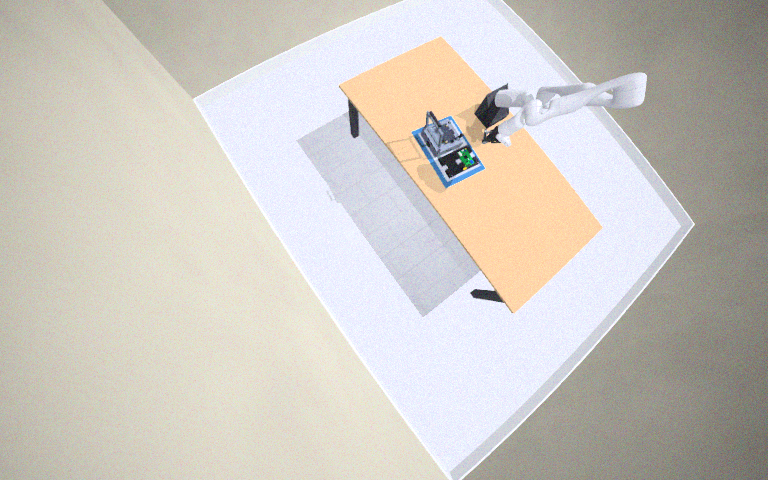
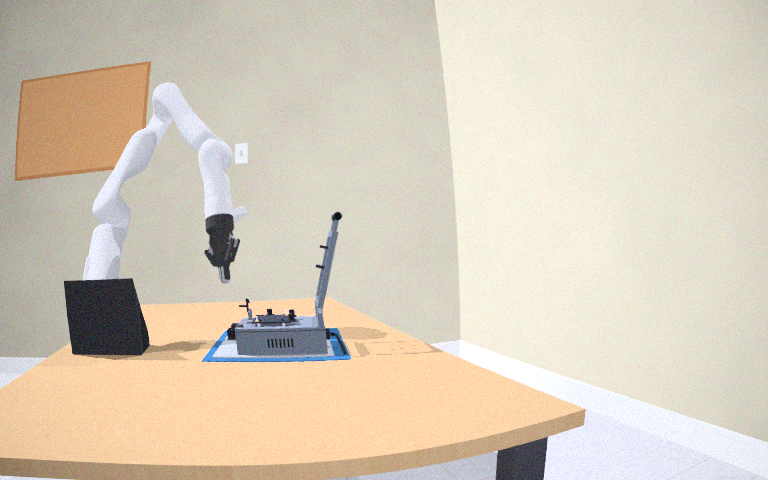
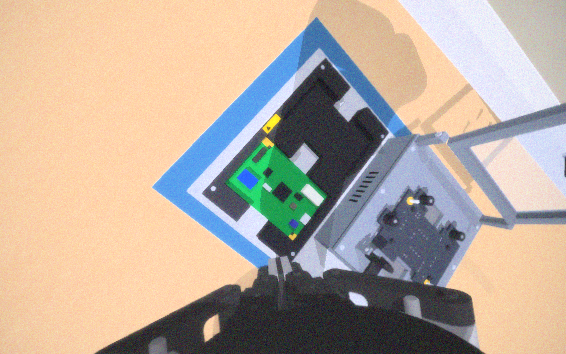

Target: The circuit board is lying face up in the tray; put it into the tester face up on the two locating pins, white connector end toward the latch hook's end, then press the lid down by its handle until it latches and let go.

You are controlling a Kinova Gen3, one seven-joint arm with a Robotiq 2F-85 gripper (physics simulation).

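The green circuit board lies face up in the black tray, its white connector on the side facing the tester. The grey tester stands beside the tray. Its lid is raised nearly upright, with the black handle at the top. The black latch hook is at the side opposite the lid's hinge. No board shows on the tester's dark bed. My gripper is shut and empty, above the tray and tester level.
Tray and tester stand on a blue-bordered mat on the wooden table. A yellow warning label is on the tray's edge. My arm's black base stands at one side of the table.
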